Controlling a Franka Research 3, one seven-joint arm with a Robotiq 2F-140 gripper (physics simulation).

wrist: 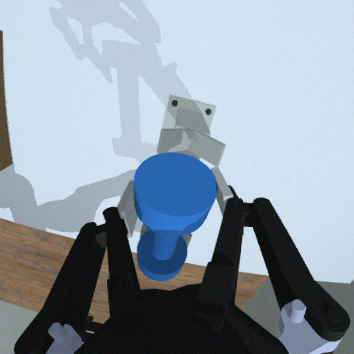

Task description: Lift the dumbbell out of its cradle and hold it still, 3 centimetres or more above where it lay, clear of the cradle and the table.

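The blue dumbbell (175,185) shows at the middle of the wrist view, strongly tilted, with one large head nearer the camera and the other head lower in the picture; the short bar between them looks foreshortened. My gripper (174,184) is shut on the dumbbell, with its grey pads on either side of the large head. The pale grey cradle (192,104) is behind and below the dumbbell. Its base plate with two dark holes and one V-shaped support show above the large head; the other support is mostly hidden behind the dumbbell. The height of the gap between dumbbell and cradle cannot be told.
The cradle stands on a pale blue-white surface (280,100), with shadows of the arm and gripper across its left part. A brown wooden strip (40,245) runs along the lower side, and another brown wooden piece (4,120) shows at the left edge. Grey areas show at the lower corners.
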